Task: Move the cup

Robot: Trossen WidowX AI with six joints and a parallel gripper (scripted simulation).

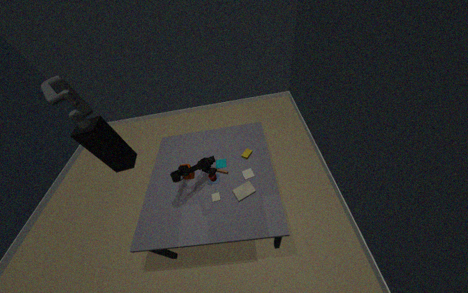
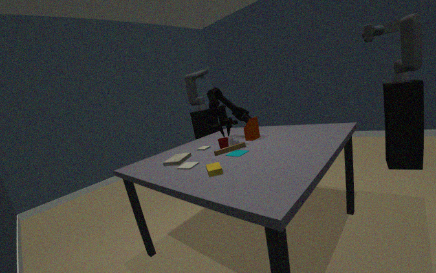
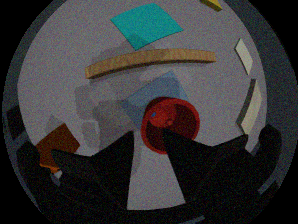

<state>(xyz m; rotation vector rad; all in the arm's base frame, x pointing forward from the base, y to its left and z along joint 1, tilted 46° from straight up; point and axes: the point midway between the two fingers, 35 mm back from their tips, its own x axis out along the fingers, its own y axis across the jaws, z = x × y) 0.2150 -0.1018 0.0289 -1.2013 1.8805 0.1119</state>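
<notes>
My gripper tip is now 20 mm short of the red cup, 20 mm to the left of it and 40 mm above it. Round my gripper tip: wooden stick 70 mm ahead, 60 mm to the left, 80 mm below; pale blue pad 20 mm ahead, 20 mm to the right, 90 mm below; teal pad 120 mm ahead, 140 mm to the left, 90 mm below.
</notes>
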